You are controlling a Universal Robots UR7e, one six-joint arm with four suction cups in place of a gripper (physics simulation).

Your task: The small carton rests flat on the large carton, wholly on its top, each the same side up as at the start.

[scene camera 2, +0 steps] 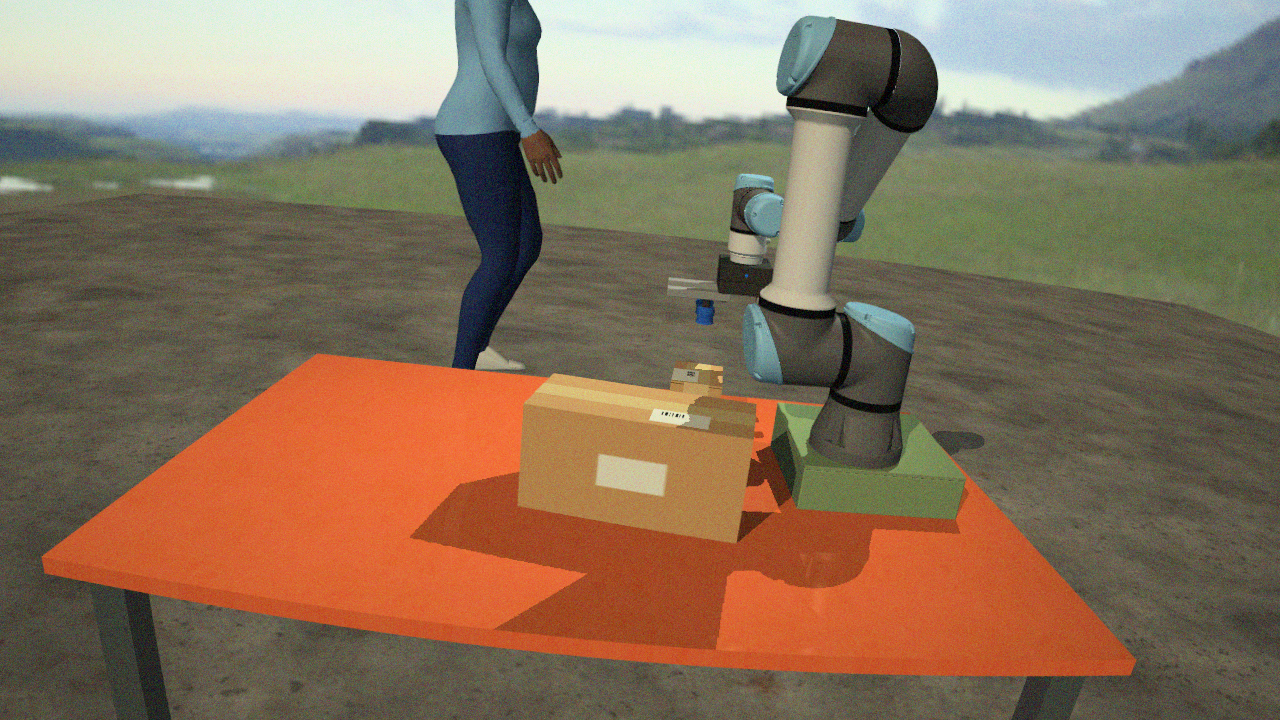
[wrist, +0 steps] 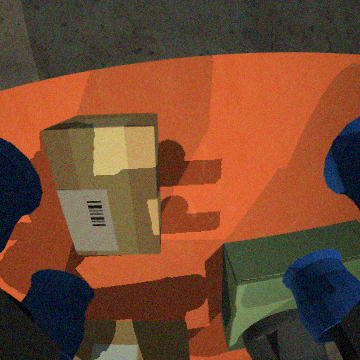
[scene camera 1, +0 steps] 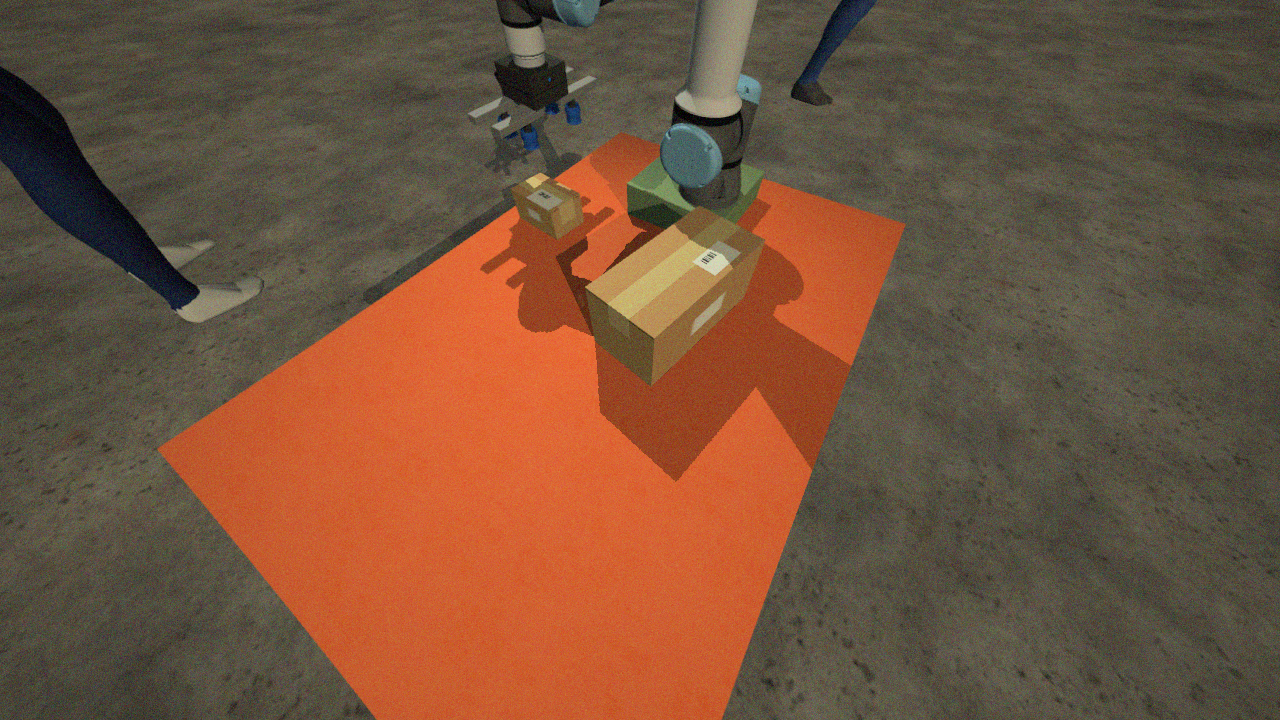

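Pixels of known places: hand at its tool point: (scene camera 2: 738,320) (wrist: 187,239) (scene camera 1: 542,127); arm's base at its link origin: (scene camera 2: 854,448) (wrist: 278,327) (scene camera 1: 708,190).
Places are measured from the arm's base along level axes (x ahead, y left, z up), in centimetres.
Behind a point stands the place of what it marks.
Observation:
The small carton (scene camera 1: 547,207) @(z 0.3, x 29.7, y -26.9 cm) (scene camera 2: 696,379) @(z 0.3, x 25.5, y -27.6 cm) (wrist: 112,182) @(z 0.3, x 24.2, y -34.3 cm) stands on the orange table near its edge, label and tape on top, apart from the large carton (scene camera 1: 684,291) @(z 7.8, x 39.8, y 17.1 cm) (scene camera 2: 617,447) @(z 3.7, x 37.3, y 20.2 cm) (wrist: 160,340) @(z -3.1, x 23.8, y 6.1 cm). The large carton stands on the table with its taped, barcoded top up; its bottom edge of view cuts it off in the wrist view. My gripper (scene camera 1: 540,123) @(z 10.9, x 18.2, y -36.5 cm) hangs above the small carton with a gap below its blue cups; one cup (scene camera 2: 704,311) shows in scene camera 2, others are hidden by the arm. The suction is off and the gripper is open, holding nothing.
The green base block (scene camera 1: 651,195) @(z 0.1, x 10.5, y -10.1 cm) (scene camera 2: 877,494) @(z -4.2, x -2.9, y 8.1 cm) (wrist: 250,300) @(z 0.6, x 8.2, y -12.9 cm) carries the arm beside the large carton. The table (scene camera 1: 429,501) @(z -7.7, x 87.4, y 2.8 cm) (scene camera 2: 268,465) @(z -7.7, x 89.7, y 17.9 cm) (wrist: 260,100) @(z -7.7, x 7.2, y -40.2 cm) bears shadows of arm and cartons. A person (scene camera 1: 89,197) (scene camera 2: 487,188) stands beyond the table; another leg (scene camera 1: 834,40) shows at the back.

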